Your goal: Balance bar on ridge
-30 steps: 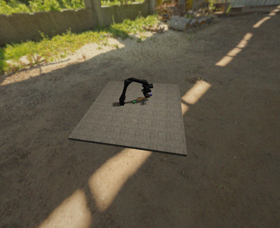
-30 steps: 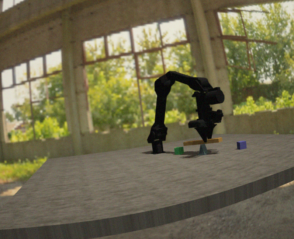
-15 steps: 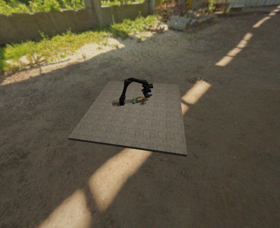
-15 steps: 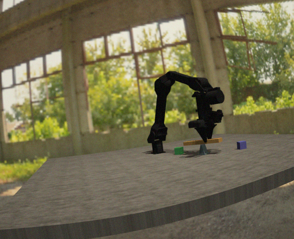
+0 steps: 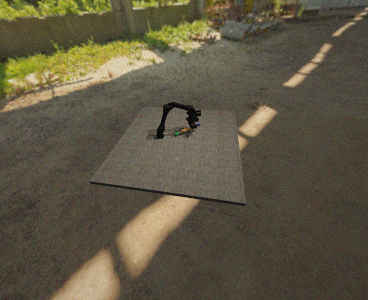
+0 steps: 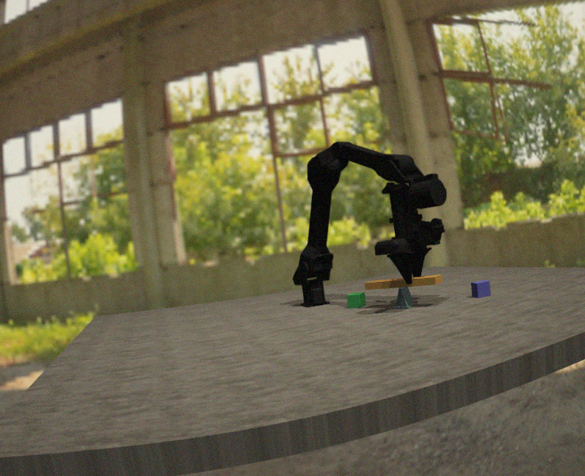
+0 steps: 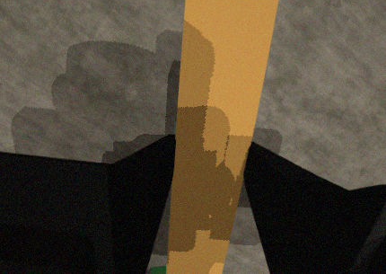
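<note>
Right now my gripper tip is 3 cm past the bar and 1 cm to the left of it. Also, from my gripper tip: green cube: 16 cm behind, 8 cm to the right, 4 cm below; then blue cube: 6 cm ahead, 14 cm to the left, 4 cm below.
</note>
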